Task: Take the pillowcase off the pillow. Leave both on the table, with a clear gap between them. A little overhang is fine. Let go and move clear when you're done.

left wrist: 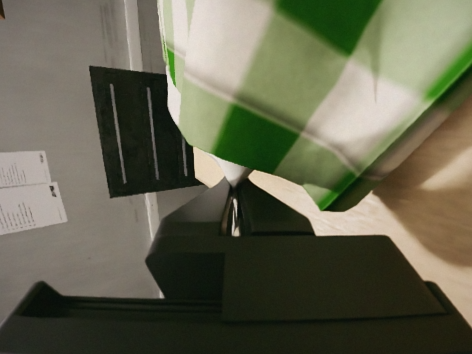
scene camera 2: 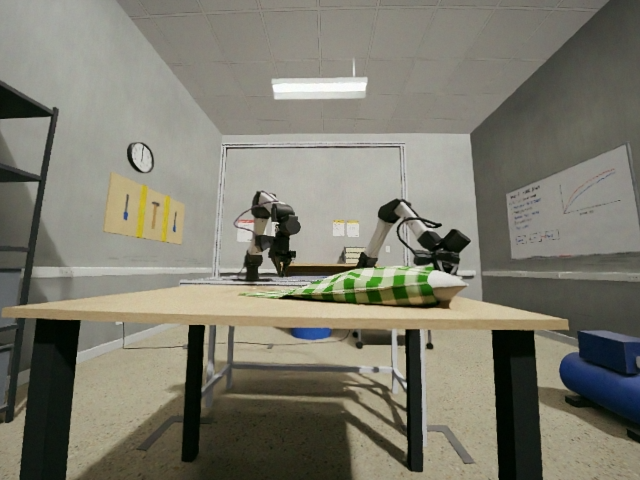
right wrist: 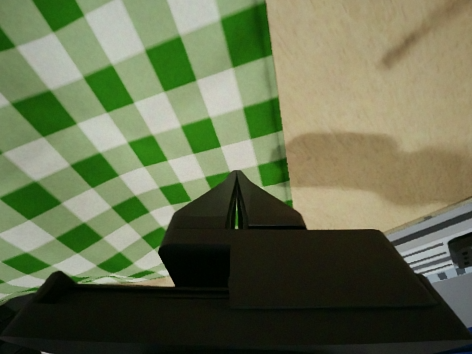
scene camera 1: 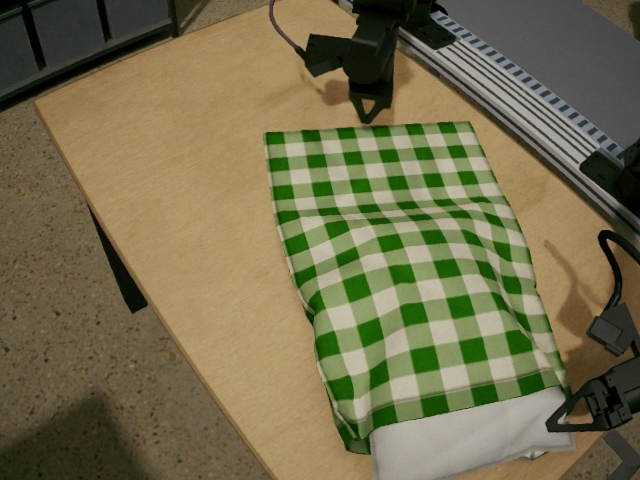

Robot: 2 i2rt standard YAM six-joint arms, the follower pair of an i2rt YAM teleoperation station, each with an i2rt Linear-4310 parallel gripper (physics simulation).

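The green and white checked pillowcase (scene camera 1: pixel 403 268) (scene camera 2: pixel 372 284) (left wrist: pixel 300 75) (right wrist: pixel 160 110) covers most of the pillow. Its far end lies flat. The white pillow (scene camera 1: pixel 454 439) (scene camera 2: pixel 443 280) (left wrist: pixel 233 169) sticks out of its open end at the bottom of scene camera 1. My left gripper (scene camera 1: pixel 552 424) (scene camera 2: pixel 450 271) (left wrist: pixel 235 177) is shut on the pillow at its exposed right corner. In scene camera 2 that end is tilted up off the table. My right gripper (scene camera 1: pixel 367 119) (scene camera 2: pixel 282 273) (right wrist: pixel 236 176) is shut and empty, just above the pillowcase's far flat edge.
The wooden table (scene camera 1: pixel 180 155) (scene camera 2: pixel 155 304) extends left of the pillowcase in scene camera 1. A metal rail (scene camera 1: pixel 496 108) with the arm mounts runs along the right edge. The pillow end lies near the table's bottom corner. Grey bins (scene camera 1: pixel 56 36) stand beyond the table at the upper left.
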